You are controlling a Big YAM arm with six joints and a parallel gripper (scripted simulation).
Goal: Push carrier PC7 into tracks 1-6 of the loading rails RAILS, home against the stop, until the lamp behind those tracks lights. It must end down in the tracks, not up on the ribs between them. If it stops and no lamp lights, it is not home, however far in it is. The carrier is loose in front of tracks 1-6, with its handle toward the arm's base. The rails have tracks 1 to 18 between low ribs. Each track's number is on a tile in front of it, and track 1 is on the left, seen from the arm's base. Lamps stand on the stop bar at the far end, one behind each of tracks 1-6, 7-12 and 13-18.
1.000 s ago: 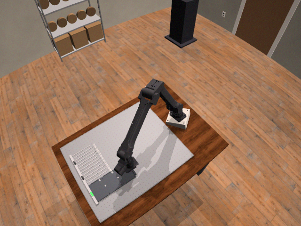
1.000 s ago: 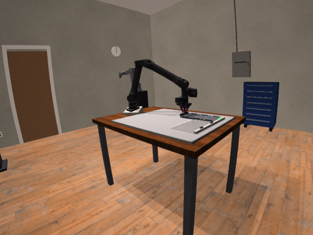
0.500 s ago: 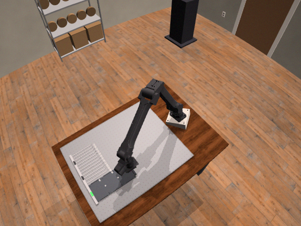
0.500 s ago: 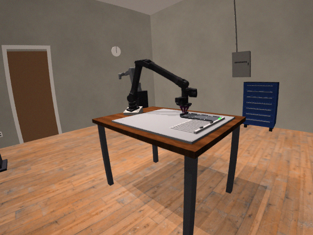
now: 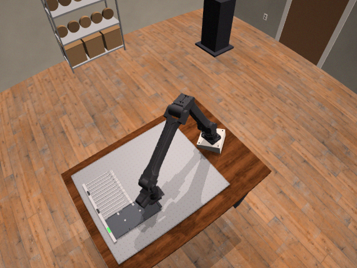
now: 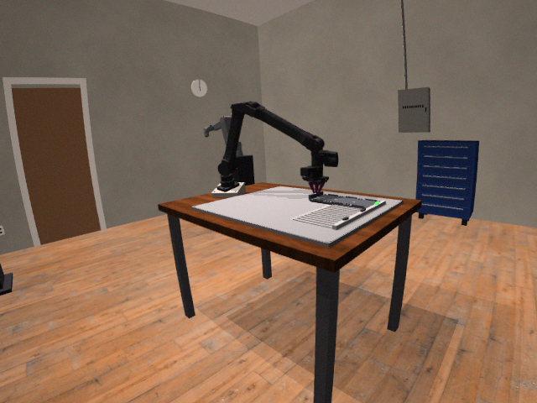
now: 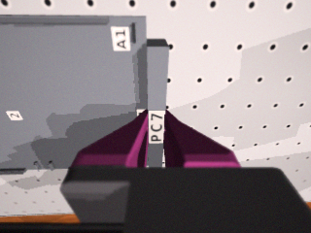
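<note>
Now: hand 160 mm short of the carrier PC7, 10 mm to the left of it and 10 mm above it.
</note>
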